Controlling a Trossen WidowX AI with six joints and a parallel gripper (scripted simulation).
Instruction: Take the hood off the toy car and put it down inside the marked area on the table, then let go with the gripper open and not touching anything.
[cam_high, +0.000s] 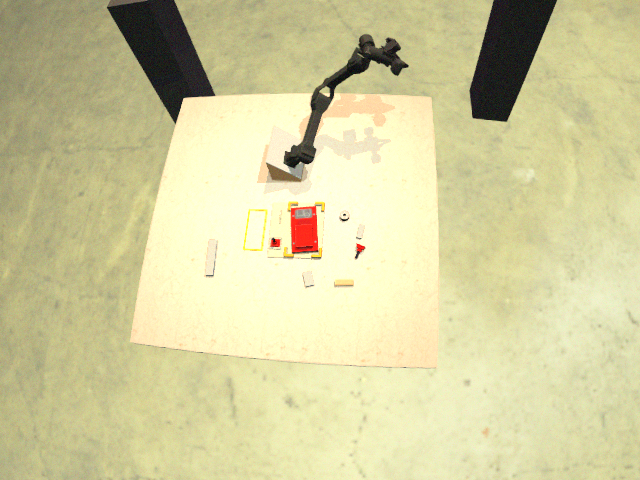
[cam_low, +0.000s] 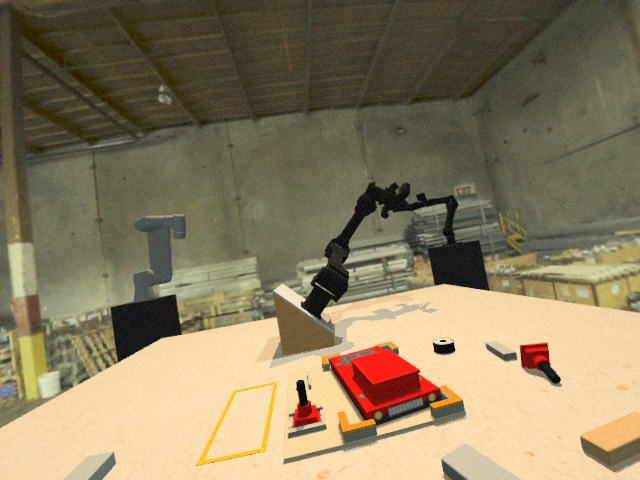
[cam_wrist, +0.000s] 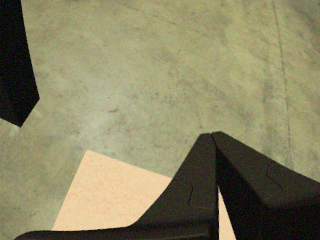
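My gripper tip is 67 cm short of the red hood, 40 cm to the left of it and 32 cm above it. From my gripper tip the other things lie so: wooden block (84 cm ahead, 35 cm below, 22 cm to the right).
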